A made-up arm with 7 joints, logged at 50 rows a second.
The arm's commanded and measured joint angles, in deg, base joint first. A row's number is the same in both.
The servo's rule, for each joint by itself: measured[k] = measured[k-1] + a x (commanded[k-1-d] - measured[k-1]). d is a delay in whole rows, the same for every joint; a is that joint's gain. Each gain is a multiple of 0.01, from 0.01 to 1. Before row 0 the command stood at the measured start. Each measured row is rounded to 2 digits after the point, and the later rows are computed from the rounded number. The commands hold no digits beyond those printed.
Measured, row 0: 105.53 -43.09 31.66 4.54 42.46 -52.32 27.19
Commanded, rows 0 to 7: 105.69 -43.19 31.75 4.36 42.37 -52.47 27.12; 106.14 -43.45 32.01 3.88 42.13 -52.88 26.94; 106.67 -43.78 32.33 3.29 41.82 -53.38 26.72; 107.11 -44.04 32.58 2.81 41.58 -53.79 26.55; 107.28 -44.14 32.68 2.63 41.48 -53.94 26.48; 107.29 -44.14 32.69 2.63 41.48 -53.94 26.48; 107.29 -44.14 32.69 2.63 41.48 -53.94 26.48; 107.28 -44.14 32.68 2.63 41.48 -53.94 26.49
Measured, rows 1 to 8: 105.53 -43.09 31.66 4.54 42.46 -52.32 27.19; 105.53 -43.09 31.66 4.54 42.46 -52.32 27.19; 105.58 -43.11 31.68 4.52 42.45 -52.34 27.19; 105.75 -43.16 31.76 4.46 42.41 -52.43 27.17; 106.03 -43.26 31.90 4.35 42.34 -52.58 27.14; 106.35 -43.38 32.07 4.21 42.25 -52.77 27.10; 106.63 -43.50 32.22 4.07 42.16 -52.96 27.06; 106.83 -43.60 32.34 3.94 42.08 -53.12 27.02
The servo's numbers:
d 2
a 0.30 0.16 0.25 0.09 0.12 0.16 0.07

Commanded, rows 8 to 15: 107.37 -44.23 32.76 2.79 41.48 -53.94 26.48; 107.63 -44.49 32.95 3.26 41.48 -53.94 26.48; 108.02 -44.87 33.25 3.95 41.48 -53.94 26.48; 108.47 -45.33 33.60 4.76 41.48 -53.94 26.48; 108.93 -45.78 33.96 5.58 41.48 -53.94 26.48; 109.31 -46.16 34.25 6.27 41.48 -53.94 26.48; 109.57 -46.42 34.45 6.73 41.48 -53.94 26.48; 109.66 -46.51 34.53 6.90 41.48 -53.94 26.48
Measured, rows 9 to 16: 106.97 -43.69 32.43 3.82 42.01 -53.25 26.98; 107.06 -43.76 32.49 3.71 41.95 -53.36 26.95; 107.15 -43.84 32.56 3.63 41.89 -53.45 26.92; 107.29 -43.94 32.66 3.60 41.84 -53.53 26.89; 107.51 -44.09 32.81 3.63 41.80 -53.60 26.86; 107.80 -44.29 33.01 3.73 41.76 -53.65 26.83; 108.14 -44.53 33.25 3.90 41.73 -53.70 26.81; 108.49 -44.79 33.50 4.11 41.70 -53.74 26.79
